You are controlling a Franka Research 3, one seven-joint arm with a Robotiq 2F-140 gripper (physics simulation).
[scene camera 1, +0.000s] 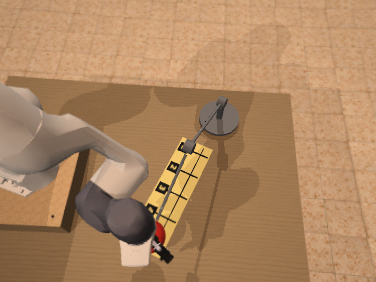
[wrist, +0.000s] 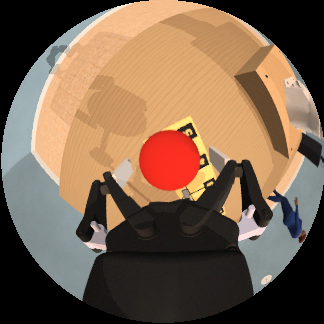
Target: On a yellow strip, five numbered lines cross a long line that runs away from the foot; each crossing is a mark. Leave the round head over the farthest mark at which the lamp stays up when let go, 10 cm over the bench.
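The round red head (scene camera 1: 159,235) (wrist: 169,160) is at the end of the lamp's thin arm (scene camera 1: 173,185), above the far end of the yellow strip (scene camera 1: 189,186) (wrist: 181,123). In the wrist view it hides part of the strip; the label 5 shows beside it. Its height over the bench I cannot tell. The lamp's dark round foot (scene camera 1: 226,126) stands upright past the strip's label 1 end, and a grey joint (scene camera 1: 188,146) is above that end. My gripper (wrist: 169,159) is open, its fingertips apart from the head on both sides. In the scene view the arm partly hides the head and gripper.
The wooden bench (scene camera 1: 270,200) (wrist: 165,75) lies under the lamp and strip. A raised wooden block (scene camera 1: 67,200) (wrist: 260,95) stands near the robot's base. Shadows of the arm and lamp fall on the bench. The tiled floor (scene camera 1: 340,150) lies beyond the bench's edge.
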